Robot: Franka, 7 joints.
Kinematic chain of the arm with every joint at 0, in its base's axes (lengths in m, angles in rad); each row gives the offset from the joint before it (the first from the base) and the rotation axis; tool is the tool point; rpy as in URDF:
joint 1: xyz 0 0 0.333 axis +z
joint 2: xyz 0 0 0 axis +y
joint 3: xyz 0 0 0.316 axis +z
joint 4: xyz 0.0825 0 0 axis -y
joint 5: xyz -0.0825 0 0.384 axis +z
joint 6: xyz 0 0 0 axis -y
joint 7: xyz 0.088 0 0 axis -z
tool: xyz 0 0 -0.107 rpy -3.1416 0 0
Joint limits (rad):
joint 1: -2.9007..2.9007
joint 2: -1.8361..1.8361
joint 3: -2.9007..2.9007
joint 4: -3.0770..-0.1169
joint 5: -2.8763..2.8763
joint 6: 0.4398..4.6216
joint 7: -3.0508..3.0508
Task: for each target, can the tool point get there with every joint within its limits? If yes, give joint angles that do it. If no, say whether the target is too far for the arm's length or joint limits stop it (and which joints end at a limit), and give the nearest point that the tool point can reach.
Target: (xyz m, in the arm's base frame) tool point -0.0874 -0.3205 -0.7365
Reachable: no: too far | nearest point -0.0821 -0.3009 -0.3600 | short by 0.377 m
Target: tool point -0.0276 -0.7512 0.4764
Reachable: yes | joints 1.8302 -1.0163 2.0336 -0.7737 -1.4705 3.7252 2.5330
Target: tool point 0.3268 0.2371 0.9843
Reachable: yes | joints 2.4021 0.1285 -2.2328 -0.9119 1.2936 1.4369 -1.7708
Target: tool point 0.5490 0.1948 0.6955
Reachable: yes | joints 0.1045 0.0953 0.0405 -1.6455 -1.1630 3.5822 -0.5927
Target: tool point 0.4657 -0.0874 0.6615
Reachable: yes | joints 1.8082 -1.1435 -1.3679 -1.6481 -1.9843 4.0255 0.5407
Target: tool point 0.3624 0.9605 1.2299
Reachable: no: too far | nearest point 0.2281 0.6045 0.8974 | short by 0.505 m
